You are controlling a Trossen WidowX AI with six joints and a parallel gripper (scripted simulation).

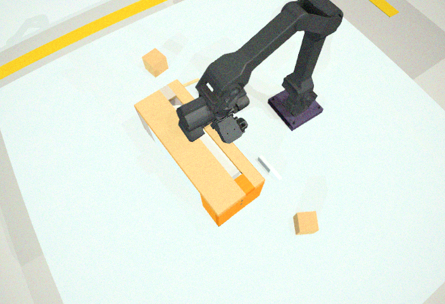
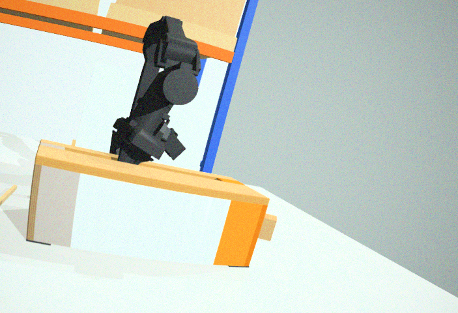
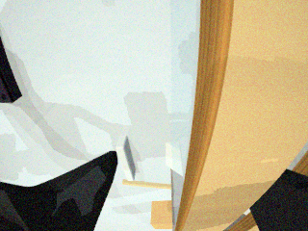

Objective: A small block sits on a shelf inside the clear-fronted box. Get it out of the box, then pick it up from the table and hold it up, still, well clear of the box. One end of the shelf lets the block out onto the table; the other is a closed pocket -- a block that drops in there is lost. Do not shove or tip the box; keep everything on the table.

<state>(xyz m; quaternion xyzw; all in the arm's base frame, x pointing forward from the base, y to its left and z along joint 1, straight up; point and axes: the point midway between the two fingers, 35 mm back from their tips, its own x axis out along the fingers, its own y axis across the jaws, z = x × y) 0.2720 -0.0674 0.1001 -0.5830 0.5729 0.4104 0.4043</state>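
My gripper tip is now 4 cm short of the long wooden box, 4 cm to the right of it and 3 cm above it. From my gripper tip the other things lie so: green block: 6 cm ahead, 2 cm to the right; then tan cube: 33 cm to the right, 6 cm below; then thin wooden stick: 21 cm to the right, 9 cm below.
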